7 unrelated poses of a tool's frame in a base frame.
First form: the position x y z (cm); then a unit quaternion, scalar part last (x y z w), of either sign.
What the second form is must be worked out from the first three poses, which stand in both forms.
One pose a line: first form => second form
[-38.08 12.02 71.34 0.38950 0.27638 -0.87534 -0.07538] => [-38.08 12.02 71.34 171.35 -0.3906 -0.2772 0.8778]
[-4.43 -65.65 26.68 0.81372 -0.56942 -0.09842 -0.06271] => [-4.43 -65.65 26.68 172.81 -0.8153 0.5705 0.0986]
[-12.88 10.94 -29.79 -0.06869 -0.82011 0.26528 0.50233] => [-12.88 10.94 -29.79 119.69 -0.0794 -0.9485 0.3068]
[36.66 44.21 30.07 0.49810 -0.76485 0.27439 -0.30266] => [36.66 44.21 30.07 144.76 -0.5226 0.8025 -0.2879]
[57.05 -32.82 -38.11 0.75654 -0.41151 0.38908 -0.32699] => [57.05 -32.82 -38.11 141.83 -0.8005 0.4354 -0.4117]
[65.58 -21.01 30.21 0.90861 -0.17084 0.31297 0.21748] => [65.58 -21.01 30.21 154.88 0.9309 -0.1750 0.3206]
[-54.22 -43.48 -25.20 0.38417 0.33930 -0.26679 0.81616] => [-54.22 -43.48 -25.20 70.60 0.6648 0.5872 -0.4617]
